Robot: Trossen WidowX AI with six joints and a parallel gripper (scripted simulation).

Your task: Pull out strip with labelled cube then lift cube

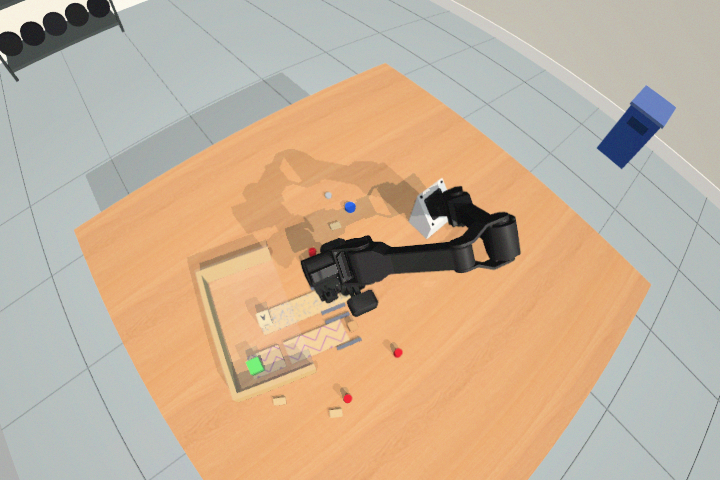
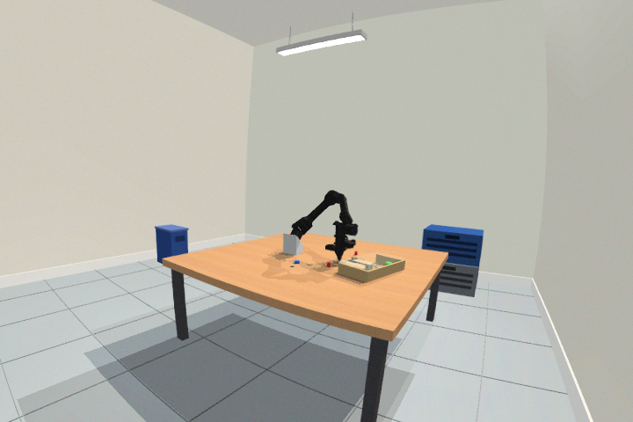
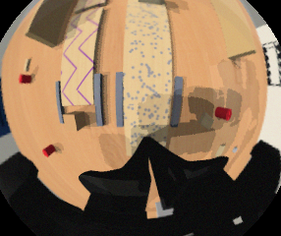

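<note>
Now: gripper tip 100 mm short of the speckled one-piece strip and 30 mm to the left of it. Also, from my gripper tip: labelled cube (200 mm ahead, 60 mm to the right, 20 mm above); then blue peg (170 mm behind, 180 mm to the right); then grey peg (150 mm behind, 250 mm to the right).
</note>
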